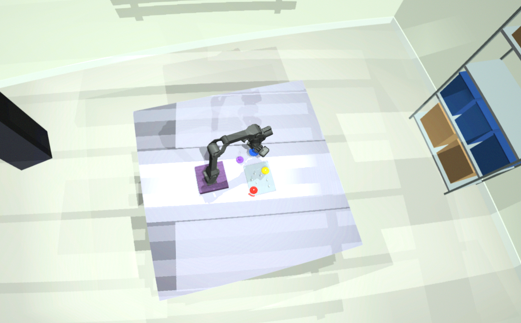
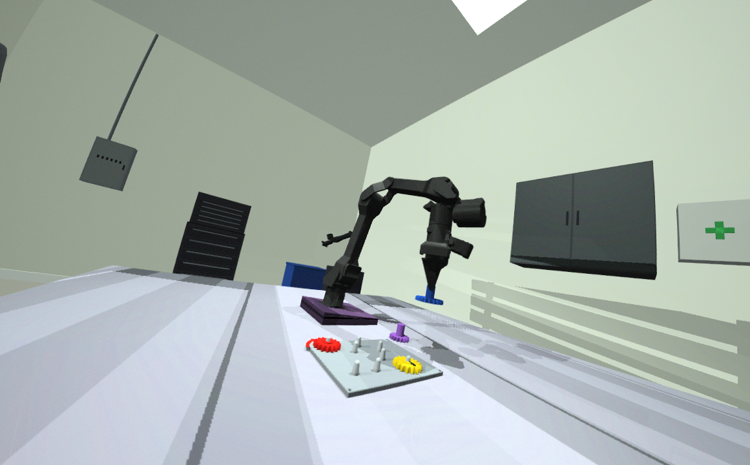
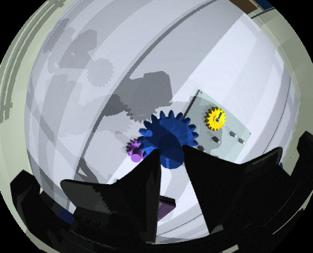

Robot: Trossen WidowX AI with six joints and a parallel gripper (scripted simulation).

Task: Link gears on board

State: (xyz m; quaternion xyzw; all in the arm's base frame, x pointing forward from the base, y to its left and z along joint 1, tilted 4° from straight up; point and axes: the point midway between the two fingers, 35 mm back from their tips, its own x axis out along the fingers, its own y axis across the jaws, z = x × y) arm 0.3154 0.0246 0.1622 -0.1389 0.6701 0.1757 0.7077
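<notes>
My gripper tip is now 9 cm past the red gear, 21 cm to the left of it and 13 cm above it. Also, from my gripper tip: yellow gear: 4 cm ahead, 11 cm to the right, 13 cm below; purple gear: 9 cm behind, 3 cm to the left, 13 cm below; blue gear: 1 cm below.
</notes>
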